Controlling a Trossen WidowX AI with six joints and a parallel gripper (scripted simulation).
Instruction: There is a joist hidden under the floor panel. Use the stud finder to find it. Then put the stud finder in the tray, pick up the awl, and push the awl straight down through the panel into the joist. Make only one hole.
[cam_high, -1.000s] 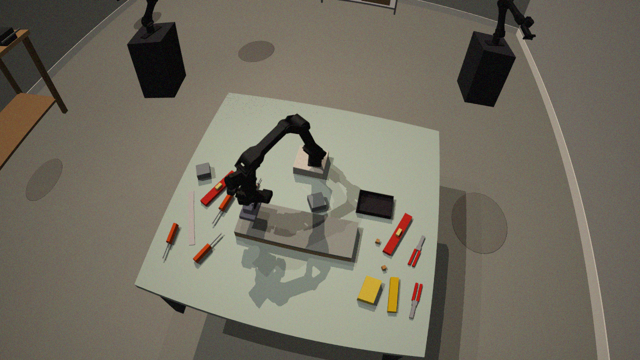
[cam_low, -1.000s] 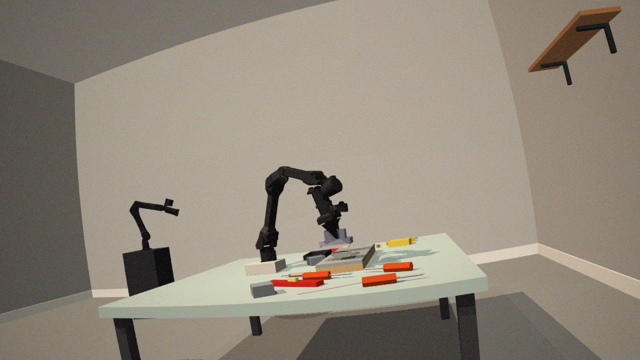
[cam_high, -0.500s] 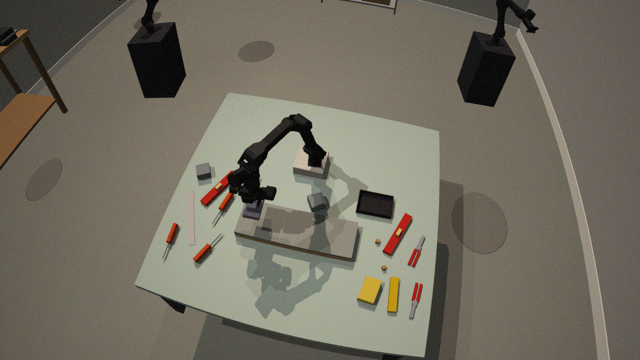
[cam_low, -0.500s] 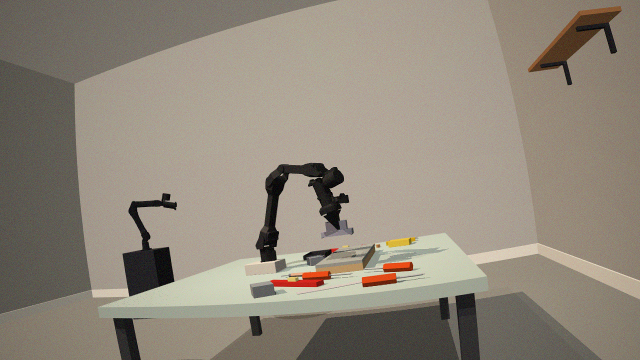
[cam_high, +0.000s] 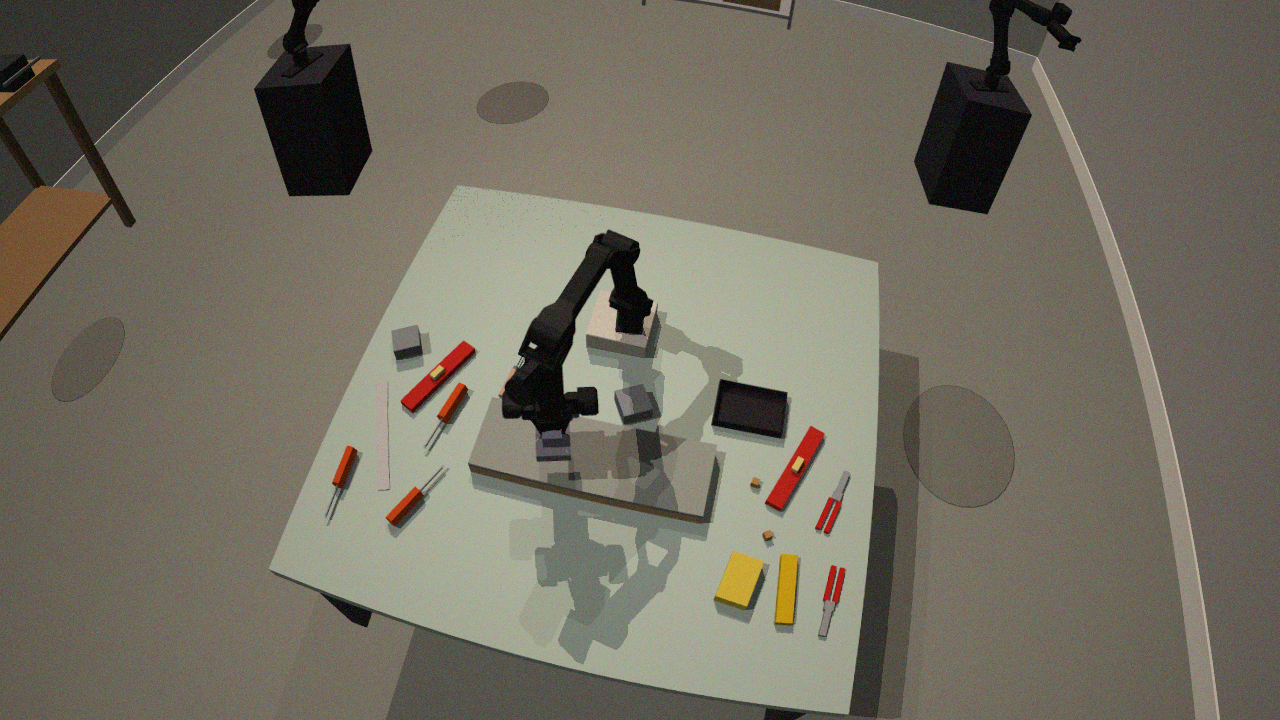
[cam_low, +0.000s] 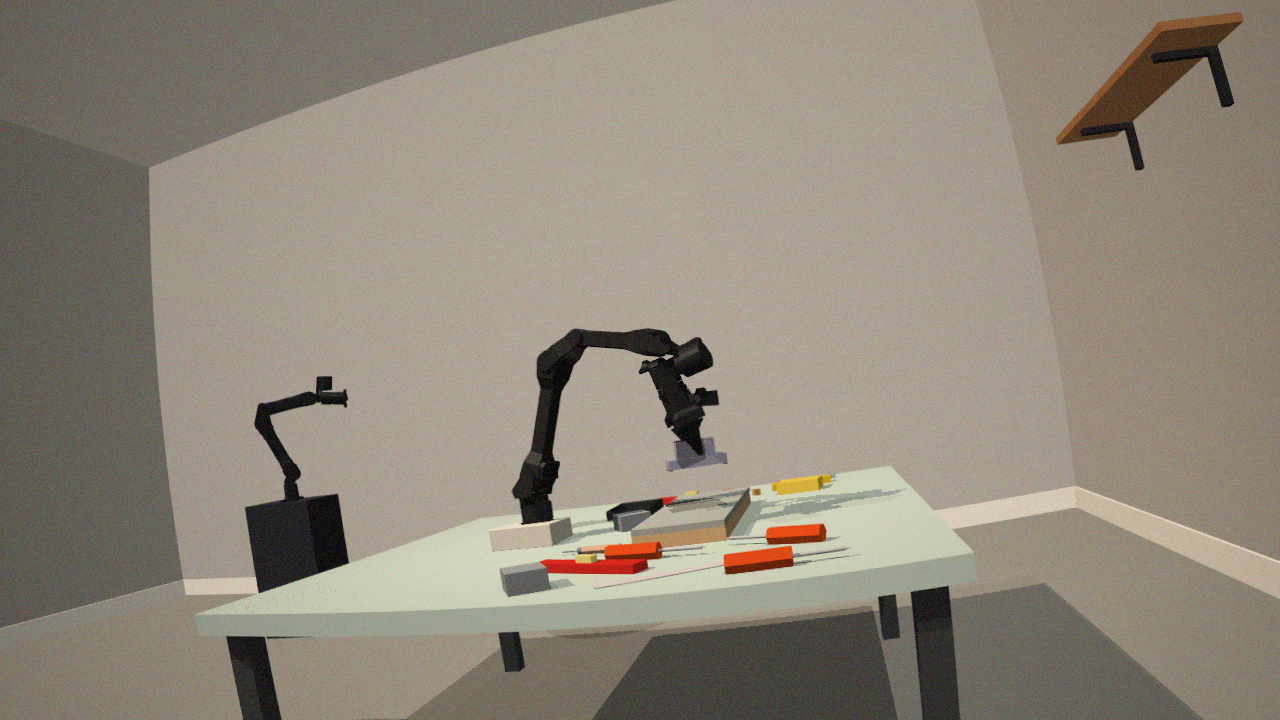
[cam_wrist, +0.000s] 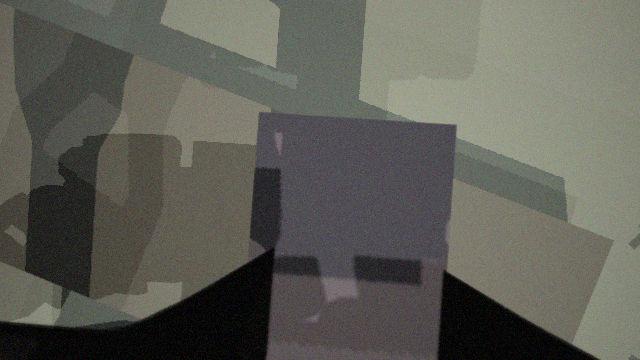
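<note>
Right now my gripper tip is 43 cm to the right of the dark tray, 19 cm past it and 14 cm above it. Also, from my gripper tip: grey stud finder (2 cm behind, 2 cm above); white strip (43 cm to the right, 16 cm below, 4 cm behind); awl (25 cm behind, 15 cm below, 13 cm to the right).
</note>
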